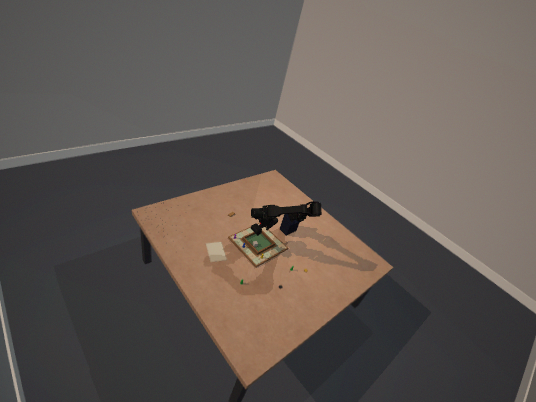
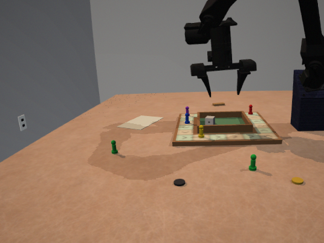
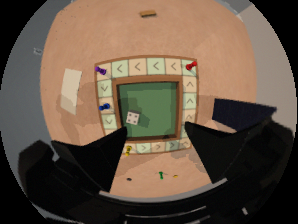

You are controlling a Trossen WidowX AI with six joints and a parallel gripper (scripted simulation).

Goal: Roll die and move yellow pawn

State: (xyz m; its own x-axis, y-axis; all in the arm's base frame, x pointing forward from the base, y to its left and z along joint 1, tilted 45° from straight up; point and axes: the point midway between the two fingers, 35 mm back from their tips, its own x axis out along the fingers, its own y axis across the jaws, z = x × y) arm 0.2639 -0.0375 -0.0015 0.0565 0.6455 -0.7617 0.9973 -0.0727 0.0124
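The yellow pawn lies 100 mm to the left of my gripper tip, 80 mm ahead of it and 70 mm below it. The rest, counted from my gripper tip: white die: 80 mm below, 40 mm ahead; blue pawn: 110 mm ahead, 70 mm below, 30 mm to the right; green tray: 100 mm below.
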